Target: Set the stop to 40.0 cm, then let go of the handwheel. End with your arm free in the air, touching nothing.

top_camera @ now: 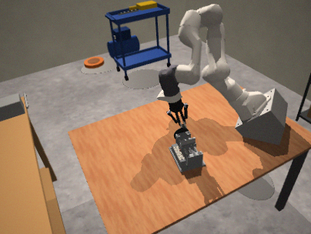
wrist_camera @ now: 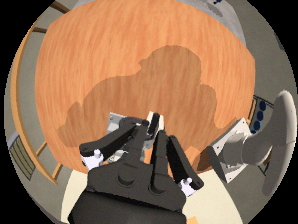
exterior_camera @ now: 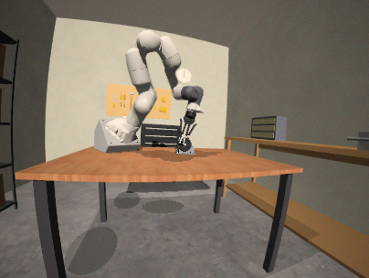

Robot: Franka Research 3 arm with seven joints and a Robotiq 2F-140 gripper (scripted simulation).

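Now: the handwheel 20 mm to the left of my hand, 20 mm below it and 10 mm ahead of it.
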